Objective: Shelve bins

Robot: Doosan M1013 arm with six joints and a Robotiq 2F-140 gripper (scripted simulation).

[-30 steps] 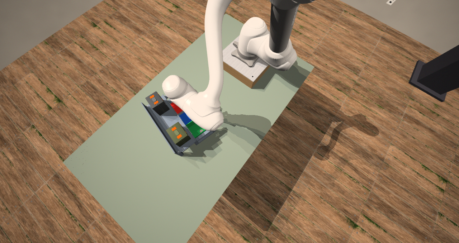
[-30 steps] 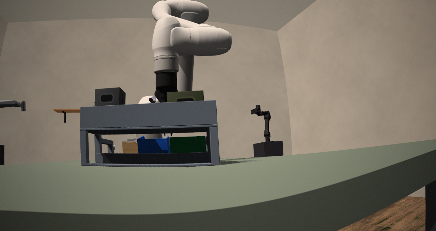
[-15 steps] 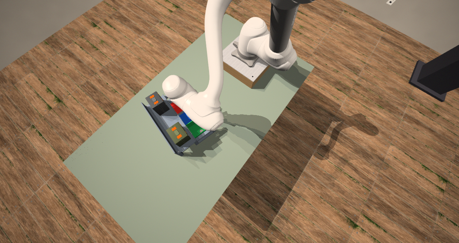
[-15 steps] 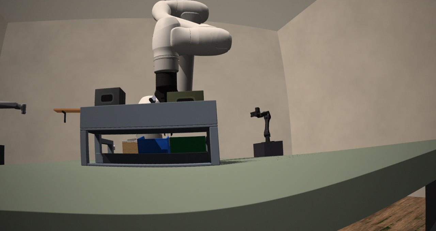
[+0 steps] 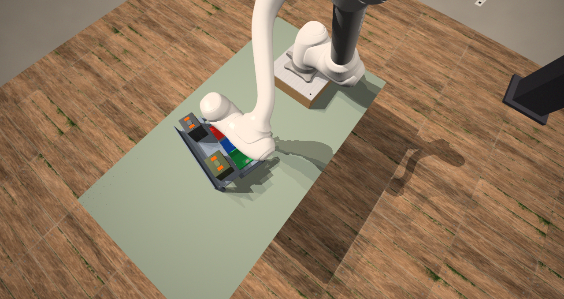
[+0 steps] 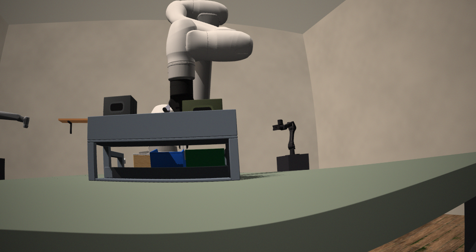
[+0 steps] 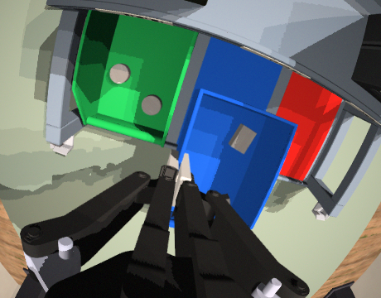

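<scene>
Now: the blue bin 2 cm behind my hand, 4 cm to the right of it and 4 cm below it. Round my hand: black box: 13 cm ahead, 20 cm to the right, 7 cm above; then olive box: 19 cm ahead, 2 cm to the left, 5 cm above; then green bin: 10 cm ahead, 4 cm to the left, 5 cm below.
</scene>
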